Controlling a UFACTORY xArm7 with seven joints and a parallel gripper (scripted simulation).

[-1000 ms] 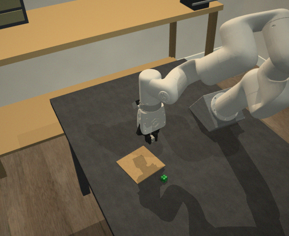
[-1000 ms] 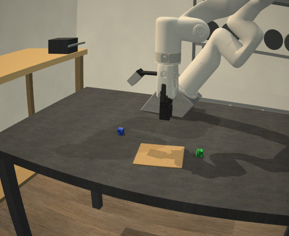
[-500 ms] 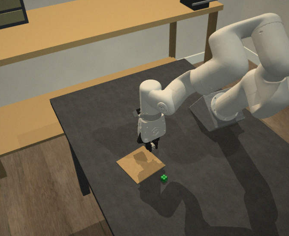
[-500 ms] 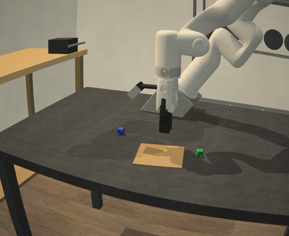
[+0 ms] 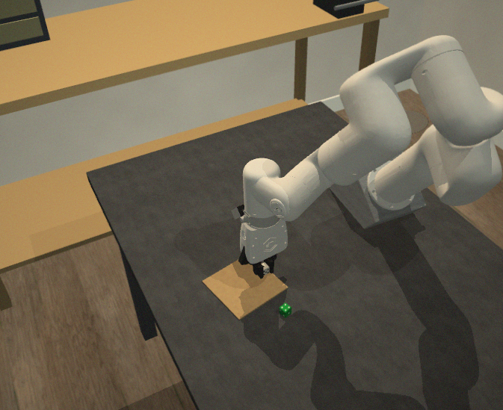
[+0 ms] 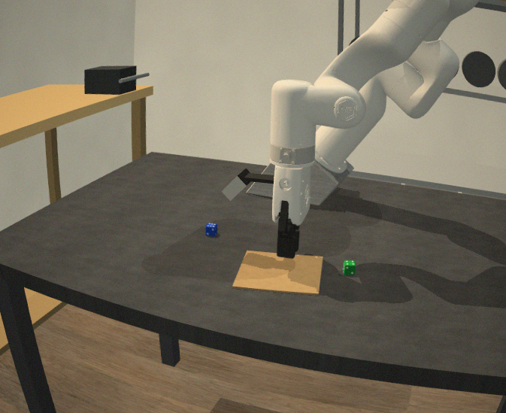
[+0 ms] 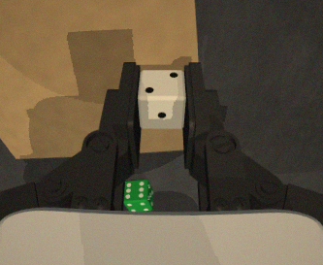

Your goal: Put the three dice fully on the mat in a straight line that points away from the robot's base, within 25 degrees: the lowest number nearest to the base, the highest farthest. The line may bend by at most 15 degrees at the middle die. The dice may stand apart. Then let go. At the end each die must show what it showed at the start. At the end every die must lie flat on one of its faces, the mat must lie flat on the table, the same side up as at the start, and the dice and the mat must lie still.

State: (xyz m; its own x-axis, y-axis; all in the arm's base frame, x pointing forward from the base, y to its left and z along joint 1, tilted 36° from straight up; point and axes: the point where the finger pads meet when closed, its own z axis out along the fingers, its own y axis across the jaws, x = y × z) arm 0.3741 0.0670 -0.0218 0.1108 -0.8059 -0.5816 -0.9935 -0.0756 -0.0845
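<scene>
My gripper is now 1 cm above the white die. The rest, counted from my hand: green die: 12 cm to the left, 2 cm below, 1 cm ahead; tan square mat: 5 cm ahead, 3 cm below, 1 cm to the left; blue die: 17 cm to the right, 5 cm behind, 2 cm below.
</scene>
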